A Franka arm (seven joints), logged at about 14 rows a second.
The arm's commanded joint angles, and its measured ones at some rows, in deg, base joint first. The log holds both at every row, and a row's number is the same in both.
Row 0, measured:
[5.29, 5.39, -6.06, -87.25, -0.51, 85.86, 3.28]
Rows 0 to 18, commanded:
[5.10, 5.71, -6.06, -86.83, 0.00, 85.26, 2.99]
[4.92, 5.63, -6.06, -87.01, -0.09, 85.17, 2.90]
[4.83, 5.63, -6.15, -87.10, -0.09, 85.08, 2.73]
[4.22, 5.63, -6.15, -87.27, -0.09, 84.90, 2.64]
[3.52, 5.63, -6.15, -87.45, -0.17, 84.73, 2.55]
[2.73, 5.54, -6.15, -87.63, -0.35, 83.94, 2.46]
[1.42, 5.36, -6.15, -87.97, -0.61, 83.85, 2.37]
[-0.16, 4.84, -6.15, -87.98, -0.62, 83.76, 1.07]
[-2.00, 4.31, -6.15, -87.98, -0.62, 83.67, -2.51]
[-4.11, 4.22, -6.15, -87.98, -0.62, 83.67, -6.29]
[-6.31, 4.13, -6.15, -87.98, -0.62, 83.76, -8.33]
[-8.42, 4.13, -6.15, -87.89, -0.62, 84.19, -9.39]
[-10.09, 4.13, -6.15, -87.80, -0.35, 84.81, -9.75]
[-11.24, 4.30, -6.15, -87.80, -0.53, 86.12, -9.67]
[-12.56, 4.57, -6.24, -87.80, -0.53, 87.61, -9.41]
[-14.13, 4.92, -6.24, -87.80, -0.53, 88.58, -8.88]
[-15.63, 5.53, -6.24, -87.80, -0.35, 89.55, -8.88]
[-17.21, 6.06, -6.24, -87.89, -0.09, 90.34, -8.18]
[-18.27, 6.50, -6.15, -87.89, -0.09, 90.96, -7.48]
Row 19, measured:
[-15.05, 5.37, -6.70, -87.69, -0.56, 88.70, -9.08]
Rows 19 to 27, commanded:
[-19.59, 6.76, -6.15, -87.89, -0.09, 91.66, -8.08]
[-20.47, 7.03, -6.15, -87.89, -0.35, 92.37, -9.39]
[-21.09, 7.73, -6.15, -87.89, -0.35, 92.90, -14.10]
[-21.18, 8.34, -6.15, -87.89, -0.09, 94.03, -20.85]
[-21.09, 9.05, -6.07, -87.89, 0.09, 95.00, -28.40]
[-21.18, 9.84, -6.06, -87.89, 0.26, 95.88, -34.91]
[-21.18, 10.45, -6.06, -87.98, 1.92, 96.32, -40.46]
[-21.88, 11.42, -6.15, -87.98, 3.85, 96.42, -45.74]
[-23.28, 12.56, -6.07, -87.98, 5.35, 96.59, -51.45]
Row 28, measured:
[-20.77, 10.12, -6.48, -88.20, 1.19, 95.44, -37.83]
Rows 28 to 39, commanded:
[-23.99, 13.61, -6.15, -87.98, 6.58, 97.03, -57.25]
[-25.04, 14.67, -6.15, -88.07, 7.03, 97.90, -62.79]
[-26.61, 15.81, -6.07, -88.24, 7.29, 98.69, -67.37]
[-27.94, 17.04, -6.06, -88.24, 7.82, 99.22, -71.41]
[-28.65, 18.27, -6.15, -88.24, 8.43, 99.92, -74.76]
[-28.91, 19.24, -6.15, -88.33, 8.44, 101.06, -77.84]
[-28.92, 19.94, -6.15, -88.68, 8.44, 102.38, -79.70]
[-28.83, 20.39, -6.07, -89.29, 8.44, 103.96, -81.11]
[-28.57, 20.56, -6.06, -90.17, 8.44, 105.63, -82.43]
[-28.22, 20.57, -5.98, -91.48, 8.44, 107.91, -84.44]
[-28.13, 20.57, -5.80, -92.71, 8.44, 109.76, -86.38]
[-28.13, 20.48, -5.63, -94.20, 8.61, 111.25, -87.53]
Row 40, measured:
[-28.48, 21.32, -5.86, -90.17, 6.93, 106.65, -82.82]
